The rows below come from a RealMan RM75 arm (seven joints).
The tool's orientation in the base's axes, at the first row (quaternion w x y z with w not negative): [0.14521, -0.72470, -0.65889, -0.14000]
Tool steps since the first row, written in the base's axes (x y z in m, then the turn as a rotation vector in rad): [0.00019, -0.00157, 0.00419, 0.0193, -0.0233, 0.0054]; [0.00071, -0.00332, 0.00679, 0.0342, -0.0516, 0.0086]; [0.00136, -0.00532, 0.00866, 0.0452, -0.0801, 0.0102]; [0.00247, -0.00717, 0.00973, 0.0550, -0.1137, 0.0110]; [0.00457, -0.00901, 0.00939, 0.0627, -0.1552, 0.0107]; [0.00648, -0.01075, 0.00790, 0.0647, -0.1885, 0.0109]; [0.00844, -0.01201, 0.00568, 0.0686, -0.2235, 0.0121]
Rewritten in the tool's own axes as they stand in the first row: [0.00023, 0.00022, -0.00447, -0.0174, 0.0212, -0.0139]; [-0.00029, 0.00083, -0.00754, -0.0406, 0.0384, -0.0279]; [-0.00132, 0.00161, -0.01004, -0.0650, 0.0519, -0.0405]; [-0.00249, 0.00285, -0.01174, -0.0945, 0.0647, -0.0544]; [-0.00411, 0.00511, -0.01213, -0.1319, 0.0760, -0.0704]; [-0.00611, 0.00721, -0.01143, -0.1621, 0.0810, -0.0837]; [-0.00796, 0.00933, -0.00986, -0.1932, 0.0880, -0.0986]
